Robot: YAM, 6 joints.
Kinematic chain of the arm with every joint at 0, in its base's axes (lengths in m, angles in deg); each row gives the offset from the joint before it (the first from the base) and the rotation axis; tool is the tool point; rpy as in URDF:
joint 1: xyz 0 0 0.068 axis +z
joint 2: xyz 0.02 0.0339 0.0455 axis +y
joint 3: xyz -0.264 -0.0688 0 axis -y
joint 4: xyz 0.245 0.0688 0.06 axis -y
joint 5: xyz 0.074 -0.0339 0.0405 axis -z
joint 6: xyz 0.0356 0 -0.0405 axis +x
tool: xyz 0 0 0 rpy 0 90 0
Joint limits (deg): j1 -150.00..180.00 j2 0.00..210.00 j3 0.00..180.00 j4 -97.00..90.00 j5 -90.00..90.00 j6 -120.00..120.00
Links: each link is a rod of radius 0.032 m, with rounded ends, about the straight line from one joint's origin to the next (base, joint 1, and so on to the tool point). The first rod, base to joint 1, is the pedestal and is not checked.
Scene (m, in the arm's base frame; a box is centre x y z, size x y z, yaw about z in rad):
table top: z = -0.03
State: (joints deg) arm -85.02 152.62 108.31 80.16 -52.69 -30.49
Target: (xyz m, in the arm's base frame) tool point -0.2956 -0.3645 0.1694
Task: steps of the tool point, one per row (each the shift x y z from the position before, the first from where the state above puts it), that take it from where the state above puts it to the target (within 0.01 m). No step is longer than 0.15 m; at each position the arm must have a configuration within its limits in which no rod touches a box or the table.
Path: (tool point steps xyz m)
1: -0.1116 0.0131 0.0020
2: -0.1024 0.0370 0.0019
3: -0.0880 0.0572 0.0015
4: -0.0695 0.0728 0.0013

